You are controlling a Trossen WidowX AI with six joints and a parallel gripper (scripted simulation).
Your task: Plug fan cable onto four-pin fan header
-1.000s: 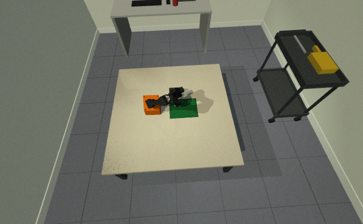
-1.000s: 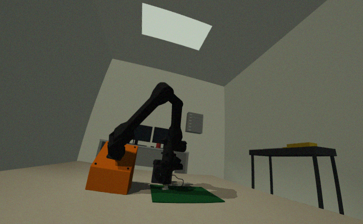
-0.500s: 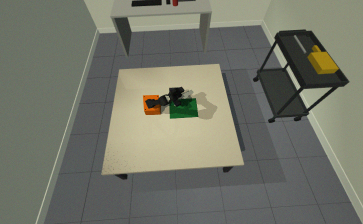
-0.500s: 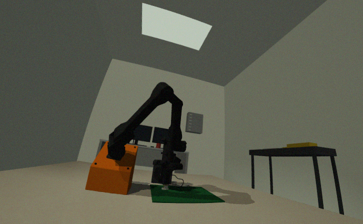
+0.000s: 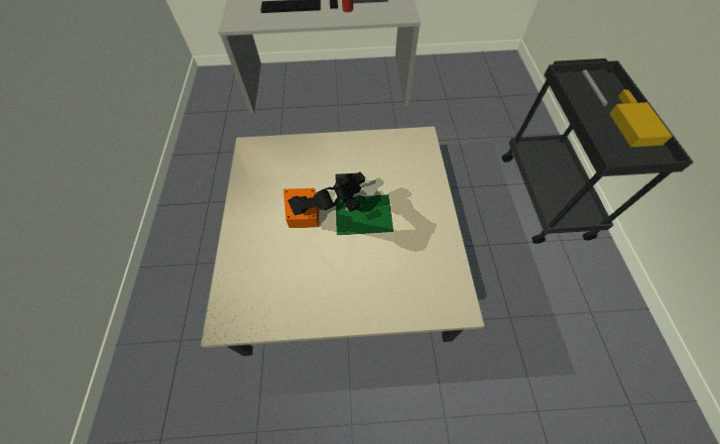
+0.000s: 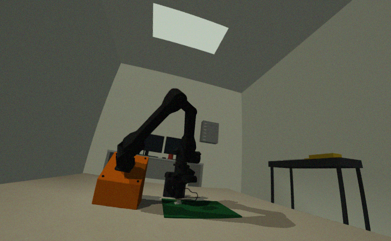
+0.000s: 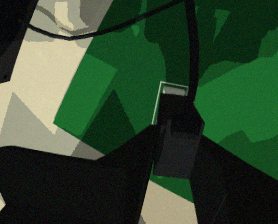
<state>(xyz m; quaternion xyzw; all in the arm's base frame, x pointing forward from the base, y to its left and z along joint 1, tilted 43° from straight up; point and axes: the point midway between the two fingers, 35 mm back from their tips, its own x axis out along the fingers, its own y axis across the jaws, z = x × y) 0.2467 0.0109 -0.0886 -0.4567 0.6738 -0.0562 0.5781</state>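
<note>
Right now the dark fan plug is 1 cm above my gripper tip. Also, from my gripper tip: black fan 14 cm to the left, 2 cm above, 1 cm behind; green board 9 cm ahead, 5 cm below, 4 cm to the right.
</note>
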